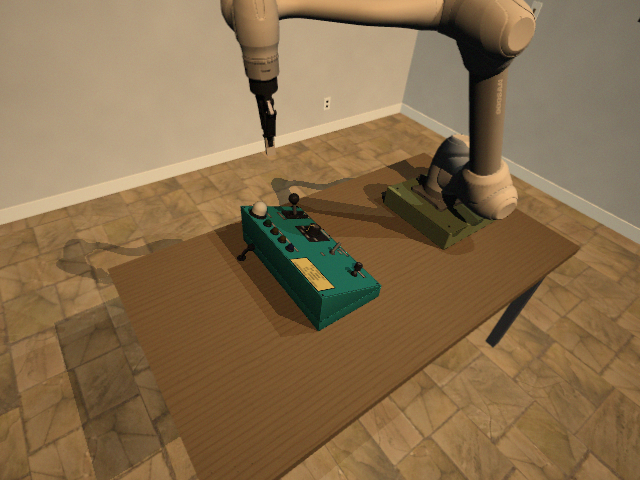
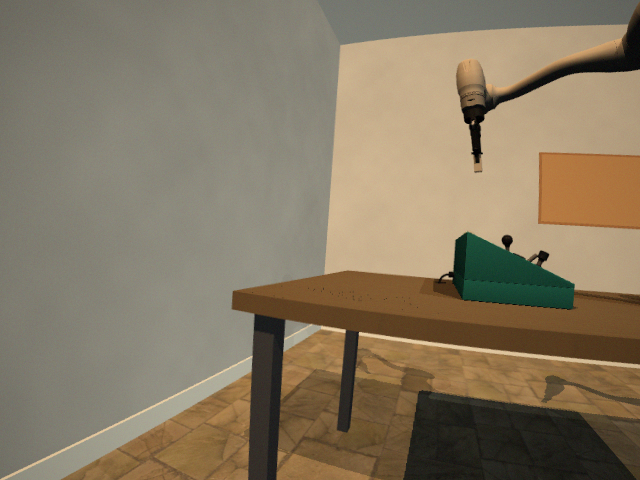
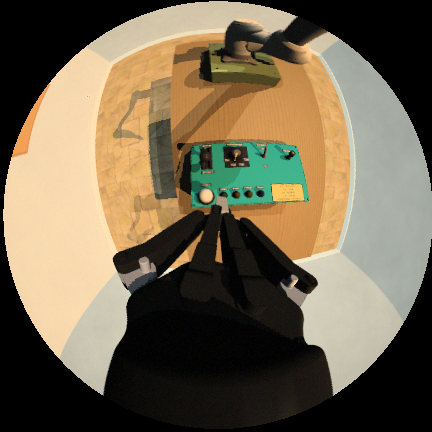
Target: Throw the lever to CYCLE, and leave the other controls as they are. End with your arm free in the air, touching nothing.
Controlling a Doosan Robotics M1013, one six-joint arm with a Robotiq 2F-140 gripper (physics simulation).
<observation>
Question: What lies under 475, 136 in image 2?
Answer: My gripper.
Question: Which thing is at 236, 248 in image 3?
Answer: My gripper.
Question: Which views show my gripper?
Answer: Image 1, image 2 and image 3: all of them.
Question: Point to a teal control box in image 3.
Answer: At 275, 177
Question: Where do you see a teal control box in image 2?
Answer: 483, 271
</observation>
